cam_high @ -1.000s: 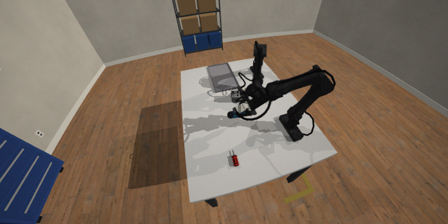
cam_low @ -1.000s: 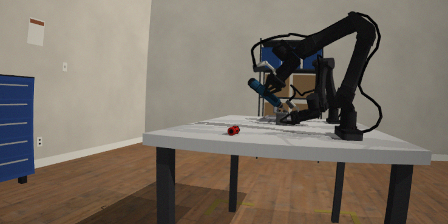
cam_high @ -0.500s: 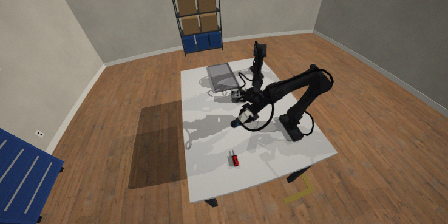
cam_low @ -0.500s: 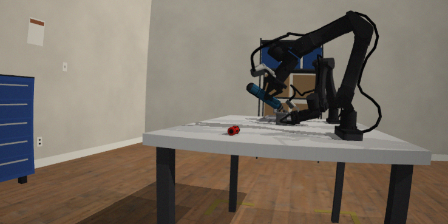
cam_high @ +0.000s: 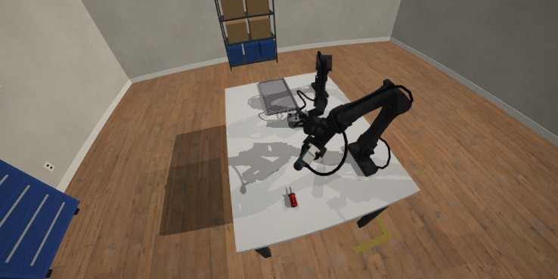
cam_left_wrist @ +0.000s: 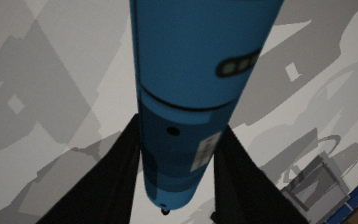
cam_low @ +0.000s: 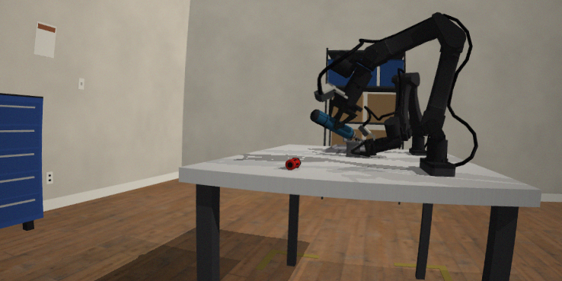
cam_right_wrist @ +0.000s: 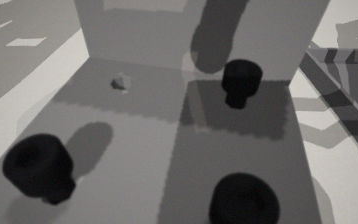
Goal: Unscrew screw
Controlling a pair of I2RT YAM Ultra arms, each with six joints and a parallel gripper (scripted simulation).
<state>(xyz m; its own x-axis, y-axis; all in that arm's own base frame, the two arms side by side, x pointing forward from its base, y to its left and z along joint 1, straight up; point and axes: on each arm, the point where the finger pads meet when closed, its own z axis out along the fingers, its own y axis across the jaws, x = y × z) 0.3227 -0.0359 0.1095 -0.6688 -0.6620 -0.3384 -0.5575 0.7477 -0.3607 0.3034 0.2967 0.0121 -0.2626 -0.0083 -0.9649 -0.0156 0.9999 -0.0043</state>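
Now: the joint module 1 cm above my right hand. The rest, counted from my right hand: bit (25 cm to the left, 6 cm above, 5 cm behind); then flat grey tray (34 cm to the right, 4 cm ahead, 2 cm below); then grey bracket (5 cm above).
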